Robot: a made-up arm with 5 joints.
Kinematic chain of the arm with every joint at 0, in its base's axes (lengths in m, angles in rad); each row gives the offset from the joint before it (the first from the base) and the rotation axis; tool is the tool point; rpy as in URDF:
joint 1: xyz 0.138 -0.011 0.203 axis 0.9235 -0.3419 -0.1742
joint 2: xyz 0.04 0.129 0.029 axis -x
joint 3: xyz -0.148 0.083 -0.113 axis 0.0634 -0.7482 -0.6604
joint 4: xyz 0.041 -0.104 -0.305 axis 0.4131 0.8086 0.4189
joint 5: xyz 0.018 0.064 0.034 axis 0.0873 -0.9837 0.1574
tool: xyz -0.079 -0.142 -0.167 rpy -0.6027 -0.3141 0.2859
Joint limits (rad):
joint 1: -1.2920..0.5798
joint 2: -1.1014..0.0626
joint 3: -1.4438..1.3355
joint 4: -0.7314..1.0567
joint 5: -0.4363..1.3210
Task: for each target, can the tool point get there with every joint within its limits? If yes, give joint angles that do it. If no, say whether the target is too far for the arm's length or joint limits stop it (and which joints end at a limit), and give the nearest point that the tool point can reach.
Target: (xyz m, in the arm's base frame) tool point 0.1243 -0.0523 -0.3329
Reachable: yes | joints -0.5348 -0.4437 0.8404 -0.0321 0.2774
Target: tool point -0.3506 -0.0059 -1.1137
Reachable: no: too far | nearest point -0.1831 0.0348 -0.4377 | short by 0.698 m
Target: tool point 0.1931 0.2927 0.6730
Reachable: no: joint limits stop it (at a limit: joint 1, joint 2, joint 4, joint 5) | nearest point 0.3303 0.6129 0.3781 | short by 0.456 m
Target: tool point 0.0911 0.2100 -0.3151
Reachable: yes | joints 0.2277 -0.0964 -0.7133 -0.1920 0.8889
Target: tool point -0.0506 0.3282 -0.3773
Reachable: yes | joints -0.5355 -0.8386 -0.0223 0.8978 0.9990
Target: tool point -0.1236 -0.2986 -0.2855
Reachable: yes | joints -1.0594 -0.3649 -0.3683 0.2206 0.9779
